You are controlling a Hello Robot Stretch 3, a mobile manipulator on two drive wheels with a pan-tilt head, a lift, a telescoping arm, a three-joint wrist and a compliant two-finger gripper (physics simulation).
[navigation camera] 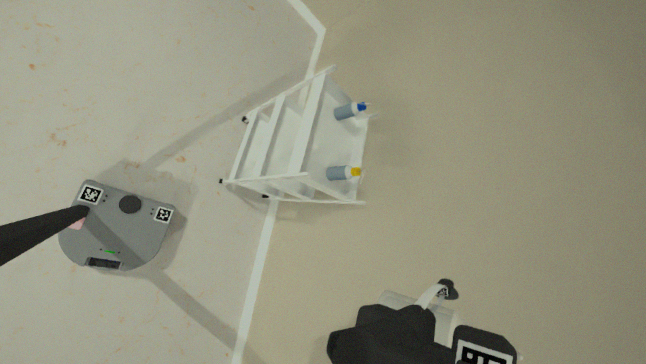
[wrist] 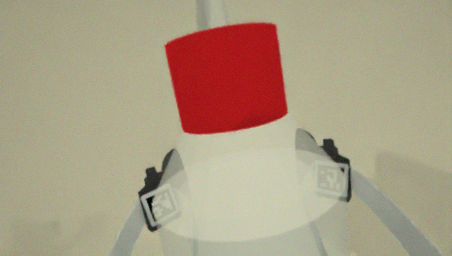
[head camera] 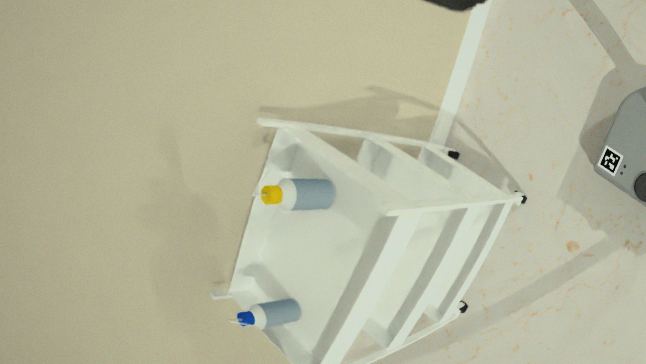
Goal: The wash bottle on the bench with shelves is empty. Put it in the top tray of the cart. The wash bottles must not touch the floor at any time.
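Frame: origin at the robot's base, x right, y ahead, z up, level; centimetres.
Where they show: gripper, between the fingertips: (navigation camera: 444,317); robot's base, origin of its link: (navigation camera: 129,203) (head camera: 645,186).
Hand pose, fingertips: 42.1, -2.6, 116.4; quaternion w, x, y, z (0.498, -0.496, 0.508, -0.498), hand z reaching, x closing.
Things, the pixels of their top centre, and the offset from my fingertips, as dx, dy, dz. "spot": a spot on its surface instead. Level surfaces: height alone.
- white cart, a spot on its surface: (head camera: 376,280) spot: -6.7, +41.6, -46.1
- cart's top tray, height of its surface: dz -50.1
- yellow-capped wash bottle, centre of its top: (head camera: 253,189) (navigation camera: 365,173) +14.9, +36.3, -32.7
- blue-capped wash bottle, centre of its top: (head camera: 232,322) (navigation camera: 369,103) +9.3, +64.6, -32.7
The wash bottle with a red cap (wrist: 227,77) has a clear body and is upright in the wrist view. Its clear body (navigation camera: 396,299) also shows partly in the navigation view, with the cap hidden. My gripper (wrist: 238,157) (navigation camera: 446,316) is shut on this bottle below the cap, a fingertip on each side. It is off to one side of the white cart (head camera: 376,280) (navigation camera: 309,120), apart from it. The cart's top tray (head camera: 310,250) (navigation camera: 325,145) holds a yellow-capped wash bottle (head camera: 315,194) (navigation camera: 339,173) and a blue-capped wash bottle (head camera: 281,312) (navigation camera: 345,111). The bench with shelves does not show.
My grey base (head camera: 625,130) (navigation camera: 127,235) stands on the marbled floor on the cart's open-shelf side. A white strip (head camera: 462,65) (navigation camera: 255,280) runs along the floor and under the cart. Black wheels (head camera: 453,155) (navigation camera: 245,119) show at the cart's feet. The cart has lower trays.
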